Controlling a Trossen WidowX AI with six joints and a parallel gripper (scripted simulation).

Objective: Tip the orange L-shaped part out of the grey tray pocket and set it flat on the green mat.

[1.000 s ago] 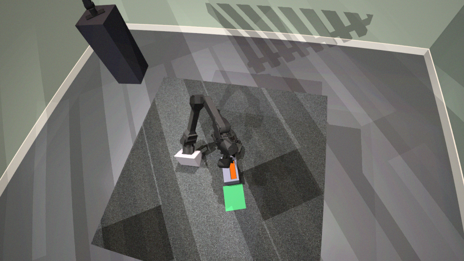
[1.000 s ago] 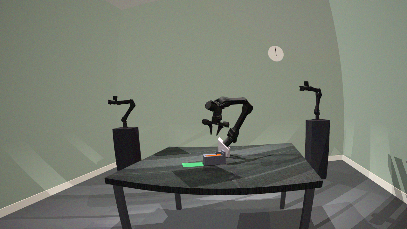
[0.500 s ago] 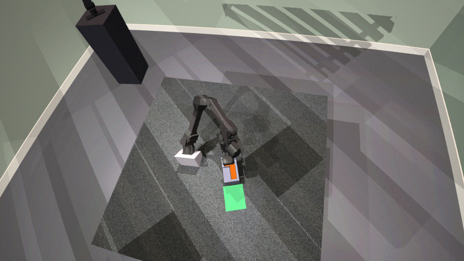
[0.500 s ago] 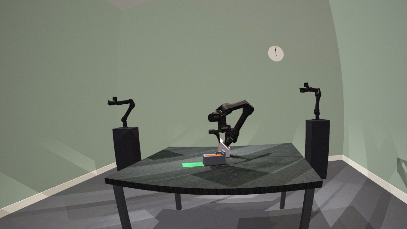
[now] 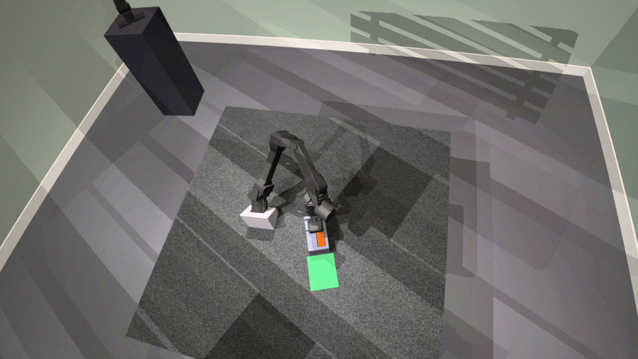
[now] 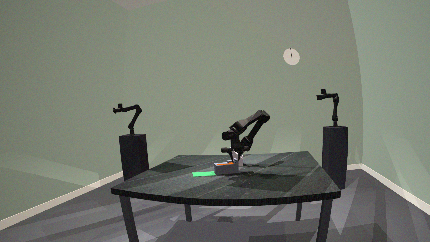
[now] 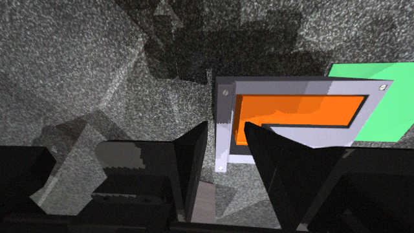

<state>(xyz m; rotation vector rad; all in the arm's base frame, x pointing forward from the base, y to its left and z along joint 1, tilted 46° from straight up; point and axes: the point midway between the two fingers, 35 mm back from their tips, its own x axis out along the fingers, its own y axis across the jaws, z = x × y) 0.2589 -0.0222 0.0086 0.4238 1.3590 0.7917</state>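
Now: gripper tip 1 cm short of the orange L-shaped part, 5 cm to the left of it and 3 cm above it. The rest, counted from my gripper tip: green mat: 5 cm ahead, 21 cm to the right, 9 cm below.
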